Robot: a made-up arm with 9 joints.
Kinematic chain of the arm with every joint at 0, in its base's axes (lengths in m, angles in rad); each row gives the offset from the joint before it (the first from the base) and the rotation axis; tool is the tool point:
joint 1: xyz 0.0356 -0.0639 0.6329 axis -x
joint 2: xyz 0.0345 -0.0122 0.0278 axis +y
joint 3: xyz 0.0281 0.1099 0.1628 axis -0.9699 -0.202 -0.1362
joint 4: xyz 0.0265 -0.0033 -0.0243 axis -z
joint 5: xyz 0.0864 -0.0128 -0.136 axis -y
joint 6: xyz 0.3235 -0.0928 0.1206 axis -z
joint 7: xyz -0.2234 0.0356 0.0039 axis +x
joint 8: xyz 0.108 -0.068 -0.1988 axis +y
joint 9: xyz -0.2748 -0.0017 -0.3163 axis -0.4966 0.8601 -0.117
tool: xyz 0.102 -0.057 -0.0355
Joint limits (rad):
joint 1: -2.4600..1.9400
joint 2: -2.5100..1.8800
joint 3: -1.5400..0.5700
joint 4: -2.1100..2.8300
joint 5: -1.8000..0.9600
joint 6: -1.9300..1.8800
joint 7: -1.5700..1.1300
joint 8: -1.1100..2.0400
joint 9: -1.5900..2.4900
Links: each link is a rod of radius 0.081 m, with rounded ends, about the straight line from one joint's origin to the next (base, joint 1, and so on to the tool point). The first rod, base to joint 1, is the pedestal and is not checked.
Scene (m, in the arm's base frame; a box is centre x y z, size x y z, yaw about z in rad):
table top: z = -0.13
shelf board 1: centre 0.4 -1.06 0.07 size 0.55 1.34 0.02 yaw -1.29
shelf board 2: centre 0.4 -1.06 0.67 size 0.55 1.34 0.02 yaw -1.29
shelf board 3: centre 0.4 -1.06 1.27 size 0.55 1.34 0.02 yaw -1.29
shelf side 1: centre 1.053 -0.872 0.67 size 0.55 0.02 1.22 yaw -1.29
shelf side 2: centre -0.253 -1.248 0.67 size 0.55 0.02 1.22 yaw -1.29
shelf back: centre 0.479 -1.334 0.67 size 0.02 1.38 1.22 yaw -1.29
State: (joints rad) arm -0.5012 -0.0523 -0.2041 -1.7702 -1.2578 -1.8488 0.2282 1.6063 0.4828
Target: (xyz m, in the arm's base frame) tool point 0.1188 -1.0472 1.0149
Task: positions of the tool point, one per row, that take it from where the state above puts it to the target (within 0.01 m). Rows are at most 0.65 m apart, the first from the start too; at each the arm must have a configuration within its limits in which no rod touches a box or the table.
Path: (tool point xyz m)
1: 0.4721 0.5385 1.2306
2: 0.3086 0.0486 1.5117
3: 0.1362 -0.4421 1.3867
4: 0.0133 -0.6816 1.0149
5: 0.0568 -0.7813 1.0427
6: 0.0888 -0.8769 1.0539
7: 0.1092 -0.9664 1.0454
8: 0.1188 -1.0472 1.0149

